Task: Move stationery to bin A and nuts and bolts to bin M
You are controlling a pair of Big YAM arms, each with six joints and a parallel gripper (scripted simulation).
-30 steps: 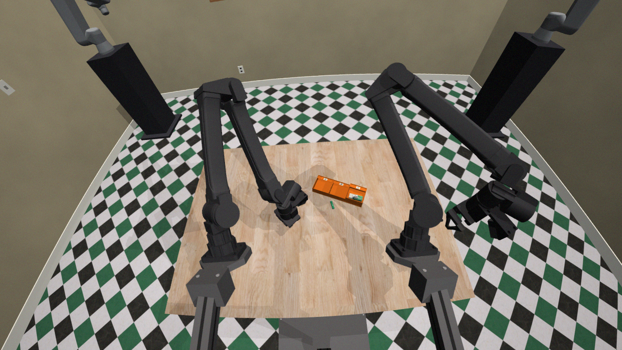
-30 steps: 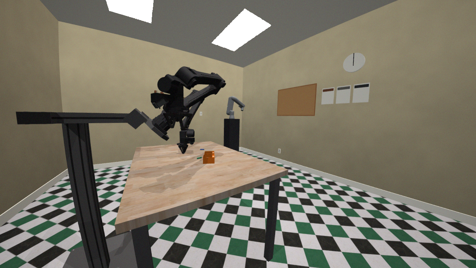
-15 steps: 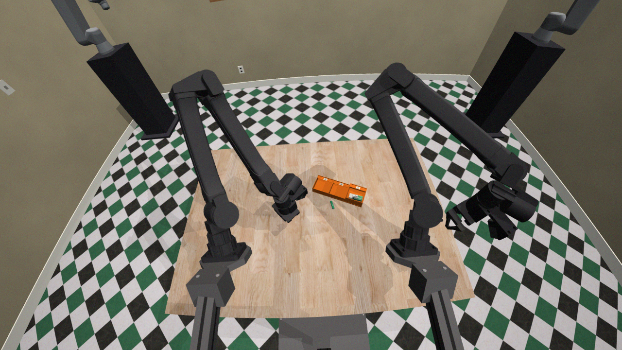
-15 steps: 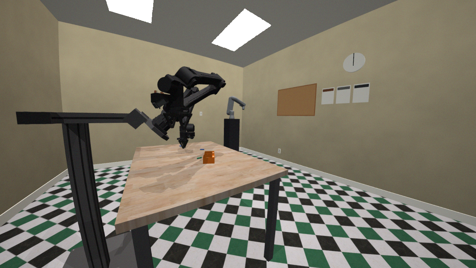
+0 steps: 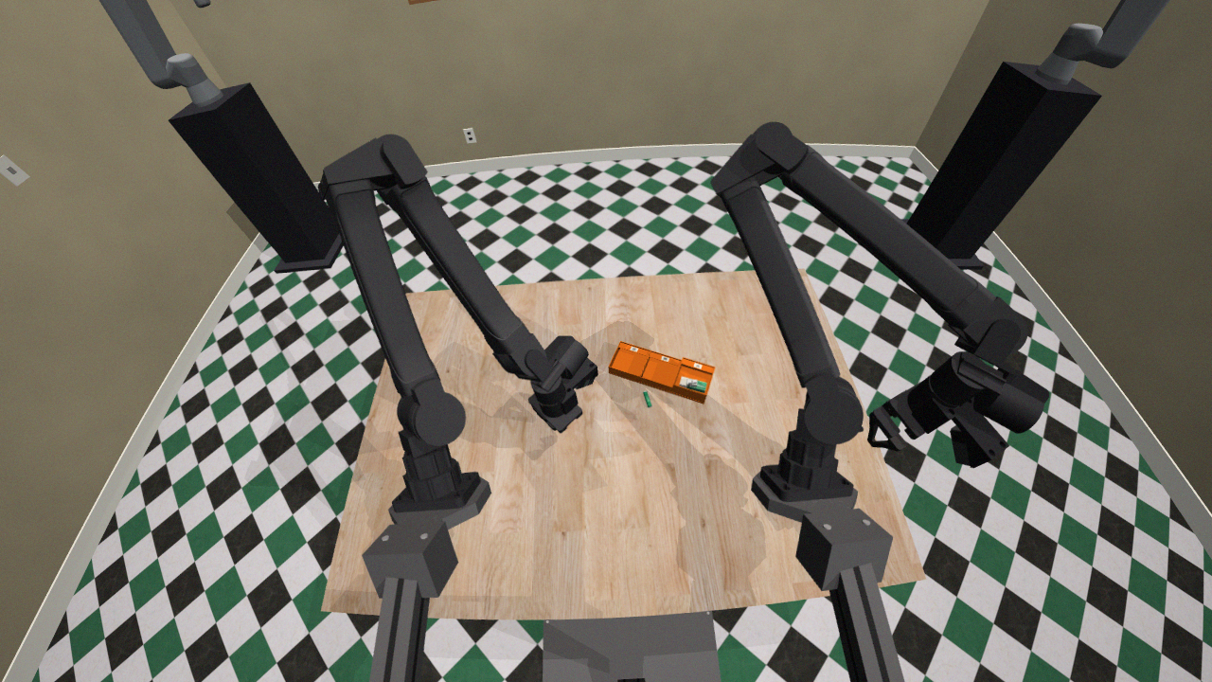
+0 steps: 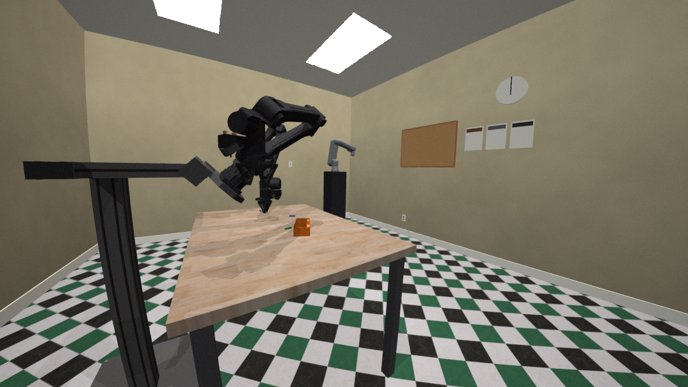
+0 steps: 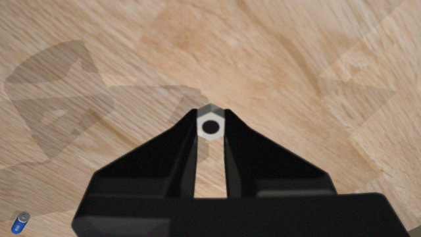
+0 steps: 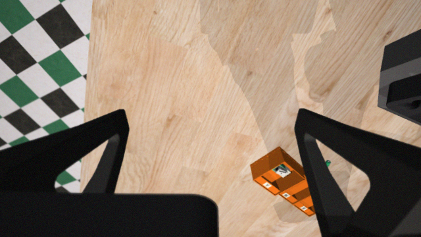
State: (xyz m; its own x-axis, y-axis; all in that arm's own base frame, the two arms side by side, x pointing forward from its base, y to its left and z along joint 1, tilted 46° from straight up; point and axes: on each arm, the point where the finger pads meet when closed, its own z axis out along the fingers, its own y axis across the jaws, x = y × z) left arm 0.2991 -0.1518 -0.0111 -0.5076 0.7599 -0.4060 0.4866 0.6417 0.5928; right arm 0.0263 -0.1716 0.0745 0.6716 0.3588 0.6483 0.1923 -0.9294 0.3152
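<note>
The green cylinder is 9 cm ahead of my left hand, 20 cm to the right of it and 7 cm below it. From my left hand the other things lie so: hex nut: 1 cm below; eraser: 12 cm ahead, 31 cm to the right, 6 cm below; blue cylinder: 20 cm ahead, 8 cm to the left, 7 cm below.
</note>
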